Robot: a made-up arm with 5 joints.
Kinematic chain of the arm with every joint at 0, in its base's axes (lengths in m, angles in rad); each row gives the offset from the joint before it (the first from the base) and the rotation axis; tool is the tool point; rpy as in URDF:
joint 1: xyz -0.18 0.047 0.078 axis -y
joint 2: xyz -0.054 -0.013 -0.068 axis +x
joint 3: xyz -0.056 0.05 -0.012 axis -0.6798 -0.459 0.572
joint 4: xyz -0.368 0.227 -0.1 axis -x
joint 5: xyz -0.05 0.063 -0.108 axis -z
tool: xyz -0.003 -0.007 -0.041 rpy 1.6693 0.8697 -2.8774
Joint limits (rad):
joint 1: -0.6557..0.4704
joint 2: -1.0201..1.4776
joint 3: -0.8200..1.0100
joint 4: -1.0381..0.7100
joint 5: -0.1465..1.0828
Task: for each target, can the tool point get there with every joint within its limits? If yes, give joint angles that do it. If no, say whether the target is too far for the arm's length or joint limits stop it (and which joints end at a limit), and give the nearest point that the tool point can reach.
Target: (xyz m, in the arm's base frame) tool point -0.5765 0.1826 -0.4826
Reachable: yes | joints 0.1451 0.3081 0.7103 -0.1059 0.5410
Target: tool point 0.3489 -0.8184 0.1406
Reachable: no: too far | nearest point -0.4284 -0.4232 -0.1944 | short by 0.934 m
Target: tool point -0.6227 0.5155 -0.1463
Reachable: yes | joints 0.0456 -0.2127 -0.5336 0.0288 0.2411
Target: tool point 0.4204 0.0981 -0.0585
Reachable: no: joint limits stop it (at a limit: joint 1, joint 3, joint 4, joint 5) | nearest point -0.2535 0.1203 -0.5279 | short by 0.822 m
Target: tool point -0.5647 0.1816 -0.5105
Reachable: yes | joints 0.2107 0.2085 0.7443 -0.5681 0.1265
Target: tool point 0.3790 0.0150 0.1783
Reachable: no: joint limits stop it (at a limit: joint 1, joint 3, joint 4, joint 5) | nearest point -0.0859 0.0108 0.6707 | short by 0.677 m
